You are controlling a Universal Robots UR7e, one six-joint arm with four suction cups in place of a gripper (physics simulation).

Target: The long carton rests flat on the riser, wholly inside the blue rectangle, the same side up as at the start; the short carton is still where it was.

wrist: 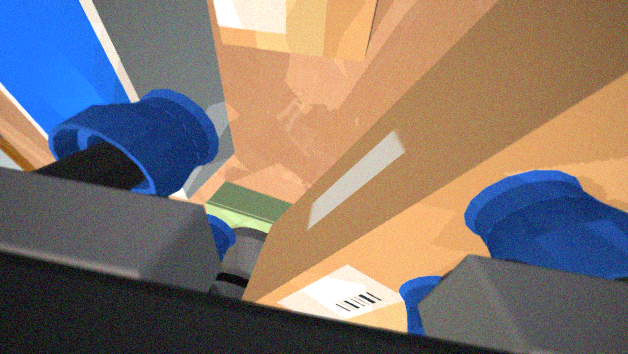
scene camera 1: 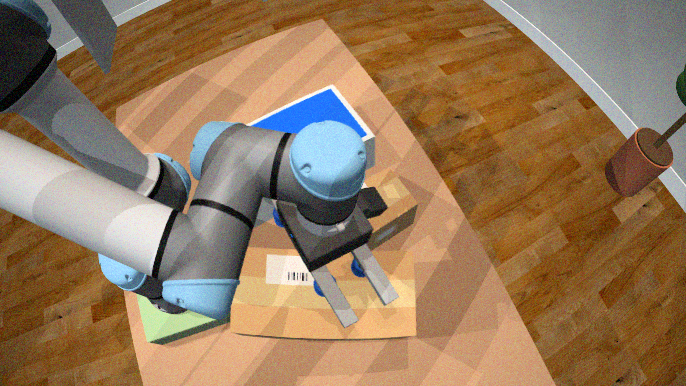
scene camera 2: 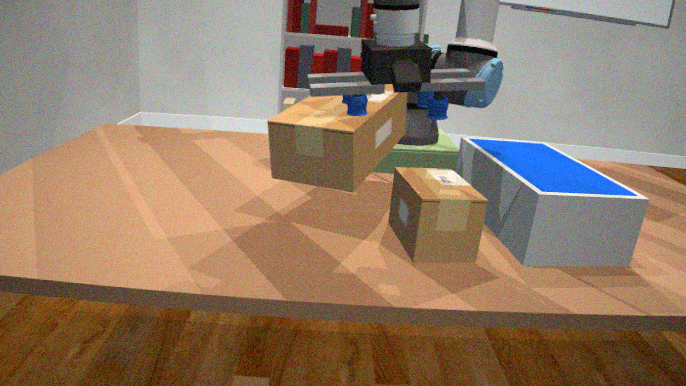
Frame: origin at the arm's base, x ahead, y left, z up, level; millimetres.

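Seen in the pictures: hand at its tool point: [wrist: 321, 214] [scene camera 2: 393, 112]; arm's base at its link origin: [wrist: 258, 247] [scene camera 2: 408, 137].
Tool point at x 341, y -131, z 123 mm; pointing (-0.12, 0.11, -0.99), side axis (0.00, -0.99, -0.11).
Pixels of each thing's top centre, then the offset from my tool point to it. Level surfaces: height alone.
- short carton at its top centre: [scene camera 2: 438, 182] [scene camera 1: 372, 203] dx +133, dy +53, dz -84 mm
- riser at its top centre: [wrist: 13, 27] [scene camera 2: 542, 163] [scene camera 1: 282, 140] dx +44, dy +285, dz -68 mm
- wooden table at its surface level: dz -188 mm
The long carton [scene camera 1: 270, 320] [scene camera 2: 312, 165] [wrist: 450, 110] hangs above the table, roughly level, its barcode label on top. My suction gripper [scene camera 1: 327, 245] [scene camera 2: 397, 100] is on it: two blue cups touch its top, while the other two hang free beside it. The short carton [scene camera 1: 400, 225] [scene camera 2: 445, 235] [wrist: 345, 30] stands on the table, label up, between the long carton and the riser in scene camera 2; the arm partly covers it in scene camera 1. The riser [scene camera 1: 370, 150] [scene camera 2: 585, 230] [wrist: 165, 50] is a grey block with a white-edged blue rectangle [scene camera 1: 310, 115] [scene camera 2: 555, 165] [wrist: 45, 65] on top.
The arm's base stands on a green block [scene camera 1: 170, 325] [scene camera 2: 420, 160] [wrist: 245, 200] at the table's edge. The wooden table [scene camera 1: 200, 365] [scene camera 2: 150, 250] carries the cartons and riser. A bookshelf [scene camera 2: 322, 36] and a whiteboard [scene camera 2: 615, 7] are behind. A plant pot [scene camera 1: 632, 170] stands on the floor.
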